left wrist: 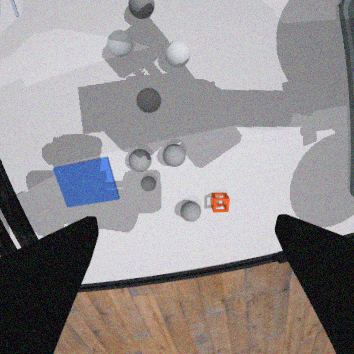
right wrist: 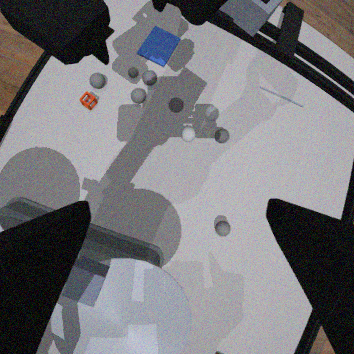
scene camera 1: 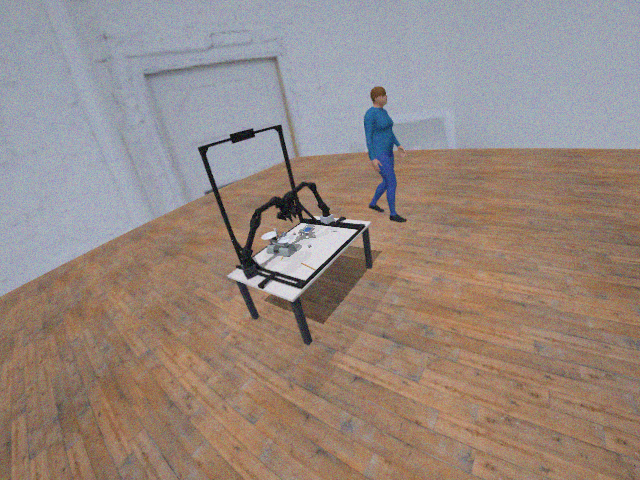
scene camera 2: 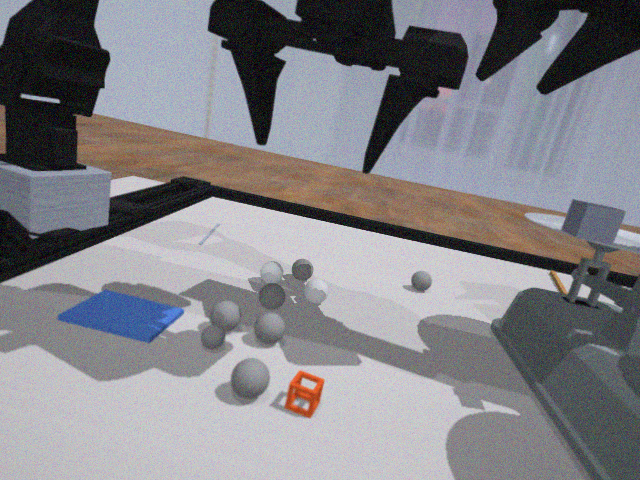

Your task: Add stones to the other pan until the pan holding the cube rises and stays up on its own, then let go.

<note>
The left gripper [scene camera 2: 311, 158] is open, with nothing in its grasp. Also in view: an orange wire-frame cube [scene camera 2: 313, 396]. Further things: the right gripper [scene camera 2: 506, 84].
The left gripper also shows in the left wrist view [left wrist: 188, 224] and in the right wrist view [right wrist: 131, 33]. The right gripper shows as well in the right wrist view [right wrist: 179, 208].
</note>
